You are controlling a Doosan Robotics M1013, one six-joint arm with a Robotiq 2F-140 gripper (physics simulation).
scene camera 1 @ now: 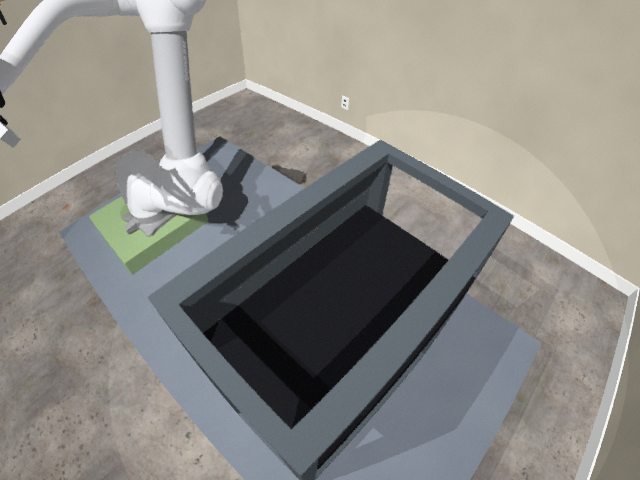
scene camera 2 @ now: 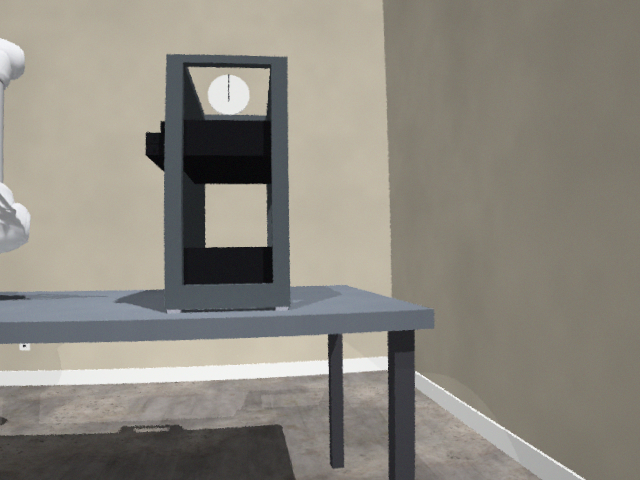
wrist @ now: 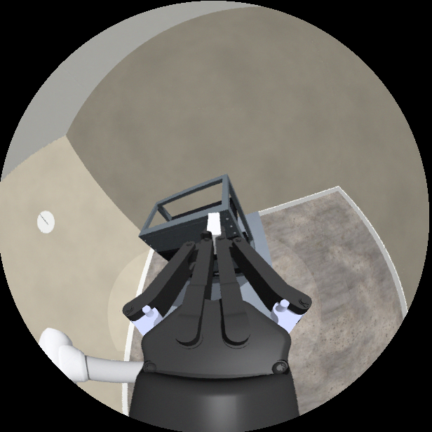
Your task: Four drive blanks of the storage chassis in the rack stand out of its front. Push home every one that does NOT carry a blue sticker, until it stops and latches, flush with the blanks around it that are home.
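Pixels of known places: gripper, fingertip midpoint: (scene camera 1: pixel 10 139); arm's base, link origin: (scene camera 1: pixel 153 214).
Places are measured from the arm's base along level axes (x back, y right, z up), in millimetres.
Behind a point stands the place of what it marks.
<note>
The rack (scene camera 1: pixel 268 227) @[z 553, x -774, y 159 mm] (scene camera 2: pixel 174 206) @[z 183, x -738, y 353 mm] (wrist: pixel 180 232) is a blue-grey open frame standing on the table. The black storage chassis (scene camera 1: pixel 330 289) @[z 398, x -862, y 114 mm] (scene camera 2: pixel 227 136) @[z 357, x -863, y 346 mm] lies in its upper part; a dark part (scene camera 2: pixel 154 144) @[z 338, x -690, y 309 mm] stands out beyond the left post in scene camera 2. Individual drive blanks and blue stickers cannot be made out in these views. My gripper (wrist: pixel 214 220) is shut and empty, its pale fingertips together. In the wrist view they overlap the rack's image and hide part of it. In scene camera 1 the pale tip shows at the left edge, apart from the rack.
The blue-grey table (scene camera 1: pixel 129 299) @[z -65, x -179, y 294 mm] (scene camera 2: pixel 103 331) @[z -87, x -589, y 437 mm] carries the rack and a green block (scene camera 1: pixel 113 227) @[z 1, x 88, y 141 mm] under the white arm's base. A second black box (scene camera 2: pixel 227 266) @[z 41, x -862, y 340 mm] sits low in the rack. The arm's upright link (scene camera 1: pixel 174 93) @[z 496, x -183, y -128 mm] rises beside the rack. Walls stand behind.
</note>
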